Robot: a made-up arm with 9 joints. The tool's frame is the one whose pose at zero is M. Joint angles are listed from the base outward.
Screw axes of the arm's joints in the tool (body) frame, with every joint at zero. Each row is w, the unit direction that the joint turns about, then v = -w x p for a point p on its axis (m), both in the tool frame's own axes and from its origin. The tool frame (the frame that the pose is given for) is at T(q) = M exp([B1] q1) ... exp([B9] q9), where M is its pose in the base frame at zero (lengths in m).
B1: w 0 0 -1 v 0.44 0.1 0
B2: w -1 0 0 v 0 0.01 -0.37
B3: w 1 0 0 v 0 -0.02 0.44
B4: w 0 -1 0 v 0.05 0 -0.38
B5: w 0 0 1 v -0.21 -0.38 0
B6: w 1 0 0 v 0 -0.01 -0.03
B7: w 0 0 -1 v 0 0.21 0
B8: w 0 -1 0 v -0.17 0 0.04
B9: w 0 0 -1 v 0.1 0.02 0
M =
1 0 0 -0.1
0 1 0 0.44
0 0 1 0.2
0 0 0 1
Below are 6 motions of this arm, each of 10 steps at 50 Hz.
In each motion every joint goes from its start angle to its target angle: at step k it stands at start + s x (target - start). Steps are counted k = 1, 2, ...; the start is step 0. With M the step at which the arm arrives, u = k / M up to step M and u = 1 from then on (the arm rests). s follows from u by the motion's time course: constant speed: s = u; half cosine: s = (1 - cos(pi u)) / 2; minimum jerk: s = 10 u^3 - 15 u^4 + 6 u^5.
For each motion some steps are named. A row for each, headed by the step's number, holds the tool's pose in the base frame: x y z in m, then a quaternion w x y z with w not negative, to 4 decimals.
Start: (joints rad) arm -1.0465 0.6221 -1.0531 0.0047 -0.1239 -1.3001 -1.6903 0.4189 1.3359
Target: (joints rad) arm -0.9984 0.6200 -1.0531 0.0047 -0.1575 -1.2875 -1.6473 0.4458 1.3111
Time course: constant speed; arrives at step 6
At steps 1, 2, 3, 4, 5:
1: -0.0421 0.2778 -0.2784 0.2756 -0.8889 -0.3448 0.1228
2: -0.0416 0.2789 -0.2784 0.2796 -0.8881 -0.3435 0.1225
3: -0.0410 0.2800 -0.2784 0.2837 -0.8874 -0.3422 0.1222
4: -0.0405 0.2811 -0.2784 0.2877 -0.8866 -0.3409 0.1219
5: -0.0399 0.2822 -0.2784 0.2917 -0.8859 -0.3397 0.1215

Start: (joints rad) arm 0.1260 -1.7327 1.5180 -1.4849 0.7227 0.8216 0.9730 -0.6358 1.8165
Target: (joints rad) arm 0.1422 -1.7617 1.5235 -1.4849 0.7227 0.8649 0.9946 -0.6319 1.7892
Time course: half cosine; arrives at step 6
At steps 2, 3, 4, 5, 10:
2: 0.0381 -0.1241 -0.3421 0.6685 -0.0082 0.2313 0.7068
3: 0.0391 -0.1214 -0.3450 0.6672 -0.0099 0.2265 0.7095
4: 0.0402 -0.1187 -0.3479 0.6660 -0.0117 0.2217 0.7122
5: 0.0411 -0.1167 -0.3500 0.6651 -0.0131 0.2182 0.7141
10: 0.0414 -0.1160 -0.3508 0.6648 -0.0136 0.2169 0.7148

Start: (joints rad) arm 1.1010 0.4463 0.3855 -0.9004 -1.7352 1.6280 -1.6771 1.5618 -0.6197
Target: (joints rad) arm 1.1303 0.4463 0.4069 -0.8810 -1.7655 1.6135 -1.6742 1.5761 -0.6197
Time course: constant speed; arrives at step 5
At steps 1, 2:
1: 0.2732 -0.0566 -0.3900 0.4267 -0.7283 -0.5360 0.0097
2: 0.2738 -0.0596 -0.3892 0.4249 -0.7317 -0.5329 0.0079

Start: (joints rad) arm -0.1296 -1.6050 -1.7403 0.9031 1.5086 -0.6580 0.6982 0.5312 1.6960
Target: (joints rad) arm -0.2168 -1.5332 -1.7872 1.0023 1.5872 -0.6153 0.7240 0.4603 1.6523
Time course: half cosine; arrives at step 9
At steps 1, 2, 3, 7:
1: 0.1060 -0.0615 -0.0578 0.5968 0.4552 -0.6597 -0.0370
2: 0.1109 -0.0630 -0.0553 0.5991 0.4525 -0.6599 -0.0288
3: 0.1185 -0.0651 -0.0514 0.6024 0.4484 -0.6601 -0.0161
7: 0.1543 -0.0707 -0.0301 0.6147 0.4273 -0.6614 0.0451

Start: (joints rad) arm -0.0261 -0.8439 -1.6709 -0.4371 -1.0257 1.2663 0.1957 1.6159 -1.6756
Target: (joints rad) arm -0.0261 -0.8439 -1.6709 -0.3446 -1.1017 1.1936 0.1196 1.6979 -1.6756
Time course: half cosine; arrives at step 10
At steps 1, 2, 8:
1: 0.2185 0.5963 -0.6607 0.5318 -0.7737 -0.3435 -0.0227
2: 0.2219 0.5920 -0.6634 0.5260 -0.7767 -0.3456 -0.0231
8: 0.2631 0.5440 -0.6891 0.4591 -0.8081 -0.3678 -0.0309

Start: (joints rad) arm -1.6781 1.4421 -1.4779 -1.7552 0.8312 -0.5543 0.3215 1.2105 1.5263
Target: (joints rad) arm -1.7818 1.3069 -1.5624 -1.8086 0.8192 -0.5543 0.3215 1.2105 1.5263
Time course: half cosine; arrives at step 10
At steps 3, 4, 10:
3: -0.2133 0.3408 -0.3549 0.3344 -0.2217 -0.9144 -0.0540
4: -0.2209 0.3415 -0.3543 0.3383 -0.2152 -0.9145 -0.0541
10: -0.2570 0.3429 -0.3515 0.3569 -0.1849 -0.9141 -0.0540

